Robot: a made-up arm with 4 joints.
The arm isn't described. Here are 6 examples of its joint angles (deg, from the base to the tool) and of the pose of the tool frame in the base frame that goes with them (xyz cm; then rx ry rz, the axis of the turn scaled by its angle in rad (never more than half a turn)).
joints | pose
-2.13 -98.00 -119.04 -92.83 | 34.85 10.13 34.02 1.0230 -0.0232 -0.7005
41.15 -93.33 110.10 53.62 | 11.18 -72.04 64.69 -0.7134 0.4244 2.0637
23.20 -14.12 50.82 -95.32 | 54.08 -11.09 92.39 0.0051 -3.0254 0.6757
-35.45 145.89 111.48 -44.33 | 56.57 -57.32 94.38 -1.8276 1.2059 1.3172
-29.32 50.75 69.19 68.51 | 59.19 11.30 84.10 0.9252 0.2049 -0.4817
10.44 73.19 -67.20 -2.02 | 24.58 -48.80 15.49 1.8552 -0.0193 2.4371
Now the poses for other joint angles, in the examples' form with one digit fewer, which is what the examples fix.
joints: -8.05 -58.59 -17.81 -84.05
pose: 81.3 -6.6 62.2 0.831 -2.091 -0.254
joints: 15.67 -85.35 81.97 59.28
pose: 22.9 -52.9 93.5 -0.109 1.232 2.032
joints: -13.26 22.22 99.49 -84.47
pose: 85.8 -7.2 72.3 -1.479 -1.610 1.837
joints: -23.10 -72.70 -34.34 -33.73
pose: 95.5 -21.5 36.4 -0.194 -1.836 -0.660
